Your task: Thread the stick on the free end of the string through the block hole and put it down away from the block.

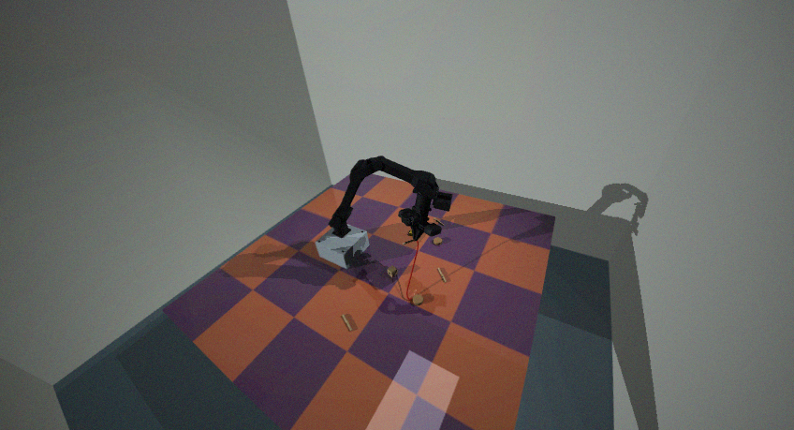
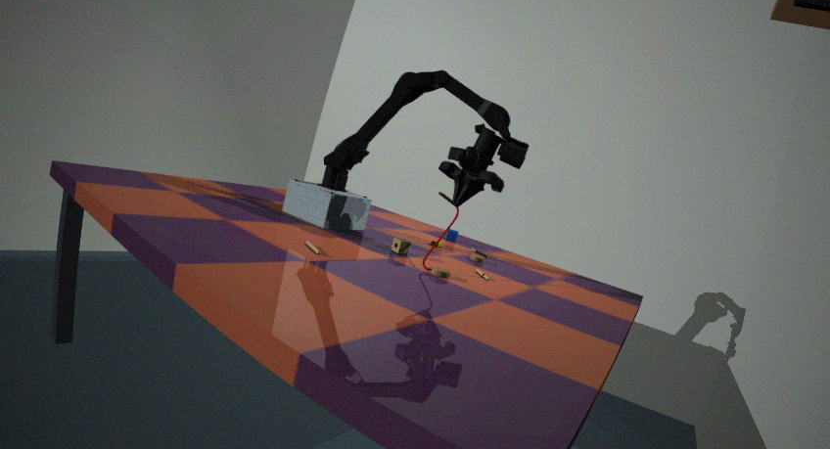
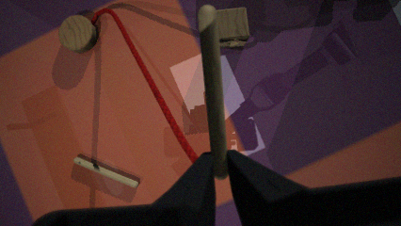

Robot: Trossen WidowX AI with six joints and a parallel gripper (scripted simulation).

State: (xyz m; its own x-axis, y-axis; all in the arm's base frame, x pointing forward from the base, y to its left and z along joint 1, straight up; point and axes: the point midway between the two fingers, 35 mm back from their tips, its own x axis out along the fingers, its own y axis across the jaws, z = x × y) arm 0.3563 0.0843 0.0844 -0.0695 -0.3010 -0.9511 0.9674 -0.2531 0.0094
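The wooden block lies 60 mm behind my gripper tip, 100 mm to the right of it and 120 mm below it. From my gripper tip the other things lie so: yellow piece (120 mm behind, 160 mm to the left, 130 mm below); thin wooden stick (10 mm to the right, 10 mm above); blue cube (190 mm behind, 370 mm to the left, 120 mm below).
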